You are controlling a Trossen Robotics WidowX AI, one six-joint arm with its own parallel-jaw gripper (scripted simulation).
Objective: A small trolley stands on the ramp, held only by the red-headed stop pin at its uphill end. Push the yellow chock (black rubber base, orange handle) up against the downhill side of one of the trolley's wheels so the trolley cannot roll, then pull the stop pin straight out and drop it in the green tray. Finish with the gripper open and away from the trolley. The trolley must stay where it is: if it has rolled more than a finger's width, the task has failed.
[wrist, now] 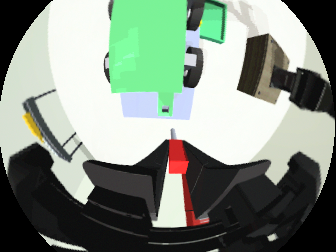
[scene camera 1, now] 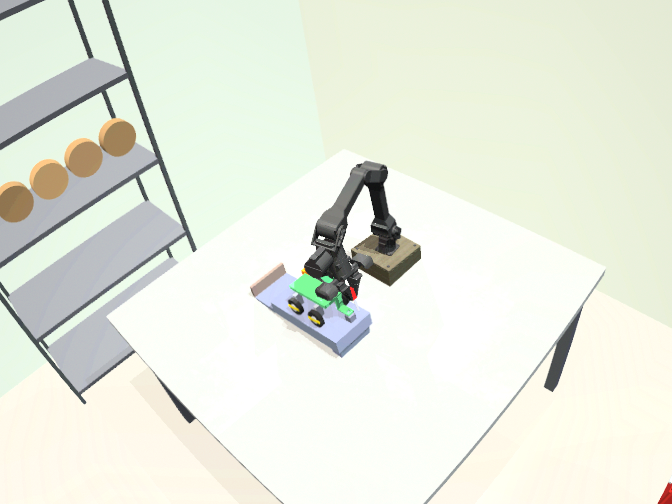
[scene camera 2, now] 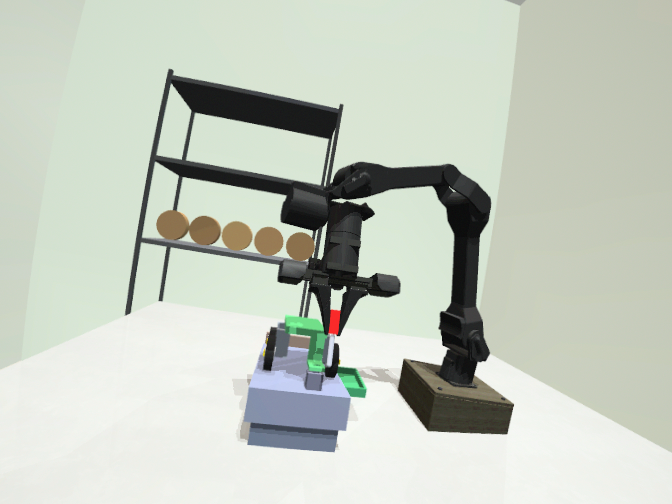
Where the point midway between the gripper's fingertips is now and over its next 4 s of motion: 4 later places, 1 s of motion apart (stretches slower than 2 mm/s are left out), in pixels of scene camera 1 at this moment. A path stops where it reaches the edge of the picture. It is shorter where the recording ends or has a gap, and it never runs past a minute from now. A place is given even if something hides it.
The gripper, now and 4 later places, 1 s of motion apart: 353,299; 366,284; 339,272; 318,261; 320,262
